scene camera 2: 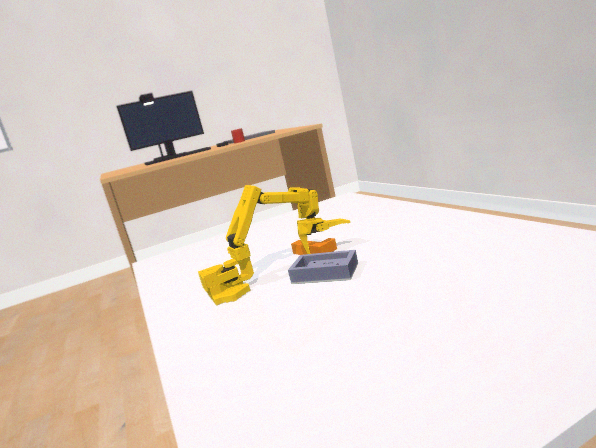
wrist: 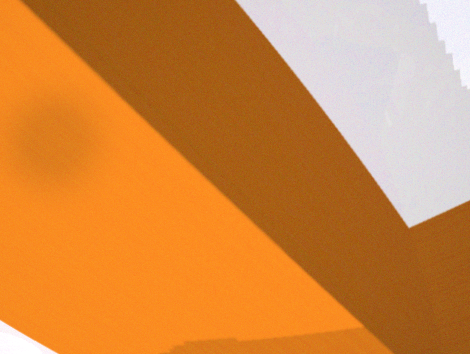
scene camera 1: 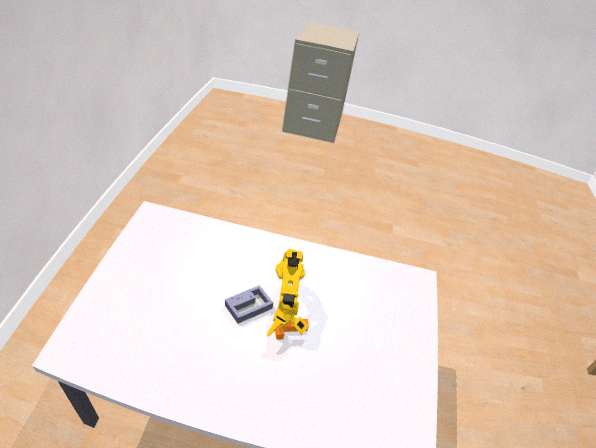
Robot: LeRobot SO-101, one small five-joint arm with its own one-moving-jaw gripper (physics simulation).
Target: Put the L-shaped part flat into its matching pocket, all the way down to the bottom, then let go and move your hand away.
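Frame: origin at the arm's base, x ahead, y left, z up, level; millimetres.
Seen in the pictures: hand, its tool point: (wrist: pixel 203 284) (scene camera 1: pixel 284 322); arm's base, origin of its link: (scene camera 2: pixel 236 290).
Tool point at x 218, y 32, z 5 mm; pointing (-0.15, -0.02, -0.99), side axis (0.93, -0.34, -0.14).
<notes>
Pixels of each thing's top centre, then the offset from my tool point to it. Level surfaces: height alone.
- orange L-shaped part, centre of its top: (wrist: pixel 322 287) (scene camera 2: pixel 312 241) (scene camera 1: pixel 292 326) dx +27, dy +30, dz +25 mm
- grey-blue tray with the L-shaped pocket, centre of its top: (scene camera 2: pixel 322 259) (scene camera 1: pixel 249 300) dx -29, dy -133, dz +32 mm
- white table, height of its surface: dz -5 mm
The orange L-shaped part (scene camera 1: pixel 280 333) (scene camera 2: pixel 326 246) (wrist: pixel 165 215) appears to lie on the white table, outside the pocket and partly hidden under my gripper. It fills much of the wrist view, very near the camera. The grey-blue tray with the L-shaped pocket (scene camera 1: pixel 256 314) (scene camera 2: pixel 322 273) stands close beside it, left of my hand in scene camera 1. My gripper (scene camera 1: pixel 281 325) (scene camera 2: pixel 328 237) is wide open and holds nothing. In scene camera 2 one jaw points down beside the part and the other swings out above it. Neither jaw shows in the wrist view.
The white table (scene camera 1: pixel 165 280) (scene camera 2: pixel 400 350) carries the arm and the tray. Beyond it stand a filing cabinet (scene camera 1: pixel 317 90) and a wooden desk (scene camera 2: pixel 210 185) with a monitor (scene camera 2: pixel 161 121) and a red cup (scene camera 2: pixel 237 135).
</notes>
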